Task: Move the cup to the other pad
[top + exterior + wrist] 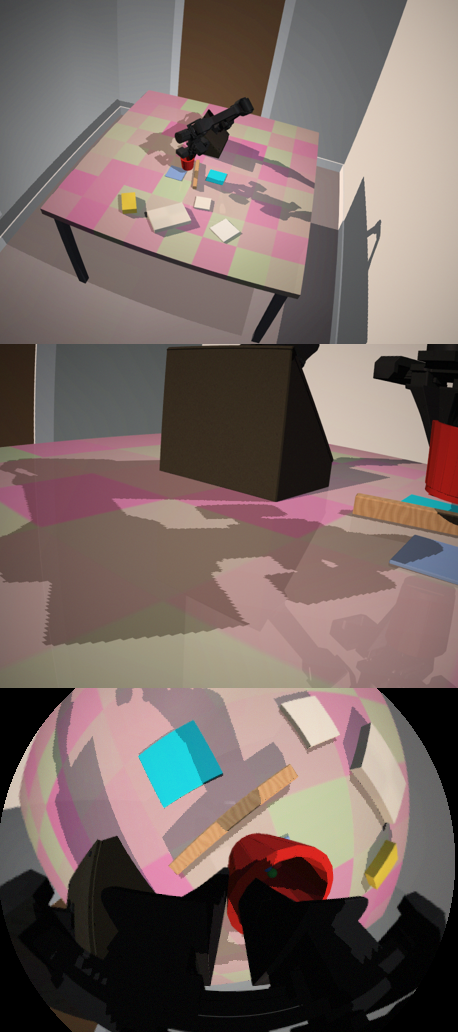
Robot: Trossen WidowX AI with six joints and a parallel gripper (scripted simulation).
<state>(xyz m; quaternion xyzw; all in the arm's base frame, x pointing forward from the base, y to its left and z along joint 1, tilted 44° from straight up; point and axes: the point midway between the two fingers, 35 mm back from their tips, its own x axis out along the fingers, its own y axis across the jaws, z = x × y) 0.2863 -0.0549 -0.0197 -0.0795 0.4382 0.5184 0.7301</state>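
The cyan pad is 140 mm to the left of my gripper tip and 90 mm below it. Round my gripper tip: wooden bar (80 mm below, 30 mm to the left, 20 mm ahead); then red cup (20 mm to the right, 20 mm ahead); then yellow block (330 mm ahead, 230 mm to the right, 70 mm below).
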